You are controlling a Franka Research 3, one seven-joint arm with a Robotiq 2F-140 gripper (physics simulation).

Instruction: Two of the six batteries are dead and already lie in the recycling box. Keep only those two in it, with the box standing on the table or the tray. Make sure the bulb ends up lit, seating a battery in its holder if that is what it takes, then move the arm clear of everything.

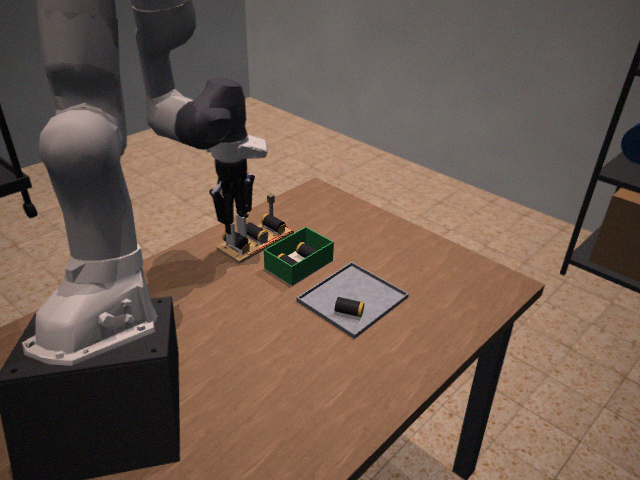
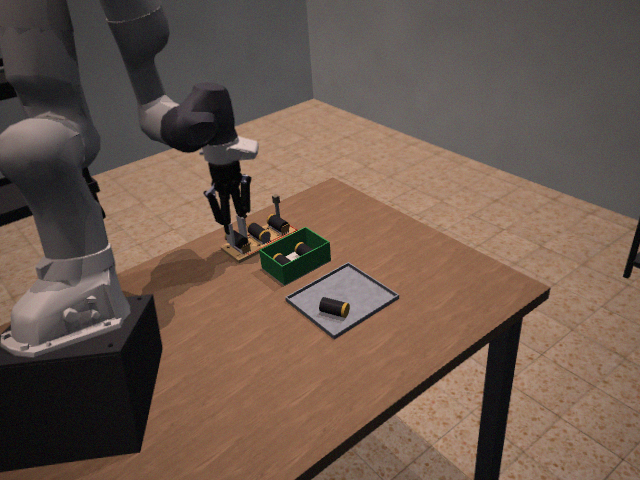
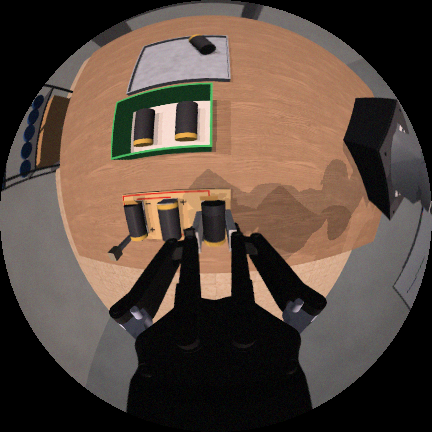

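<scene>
My gripper (image 1: 236, 234) (image 2: 236, 234) (image 3: 213, 218) is shut on a black battery (image 1: 239, 241) (image 2: 239, 240) (image 3: 214, 222), low over the near end of the holder board (image 1: 227, 250) (image 2: 232, 252) (image 3: 222, 194), gold end away from the box. Whether it is fully seated is hidden. A middle battery (image 1: 256, 232) (image 2: 258, 232) (image 3: 170, 220) and a far battery (image 1: 273, 223) (image 2: 278, 223) (image 3: 135, 220) lie on the board. Two batteries (image 1: 306, 249) (image 3: 187, 120) (image 3: 144, 126) lie in the green box (image 1: 312, 266) (image 2: 307, 264) (image 3: 162, 97). Another battery (image 1: 348, 306) (image 2: 333, 306) (image 3: 202, 45) lies on the tray (image 1: 361, 281) (image 2: 351, 281) (image 3: 170, 65). No lit bulb shows.
A small block (image 1: 270, 198) (image 2: 276, 198) (image 3: 115, 253) on a stalk rises at the board's far end. The box stands on the table between board and tray. The black robot base (image 1: 93, 413) (image 2: 77, 408) (image 3: 367, 135) is at the table's side. A shelf (image 1: 603, 155) stands beyond the table.
</scene>
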